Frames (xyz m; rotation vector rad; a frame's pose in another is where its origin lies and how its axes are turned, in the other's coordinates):
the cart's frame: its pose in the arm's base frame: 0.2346 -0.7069 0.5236 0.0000 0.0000 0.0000
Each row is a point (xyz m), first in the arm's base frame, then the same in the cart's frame.
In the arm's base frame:
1: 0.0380 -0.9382 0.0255
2: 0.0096 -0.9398 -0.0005
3: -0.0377 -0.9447 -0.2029
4: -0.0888 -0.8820 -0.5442
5: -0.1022 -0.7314 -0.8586
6: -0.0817 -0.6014 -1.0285
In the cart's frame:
1: -0.1966 -0.2313 -0.4981
2: -0.2250 -0.2329 -0.5241
3: -0.2723 -0.2378 -0.7265
4: -0.3234 -0.1751 -1.0678
5: -0.3368 -0.0245 -1.3822
6: -0.3163 0.1055 -1.5521

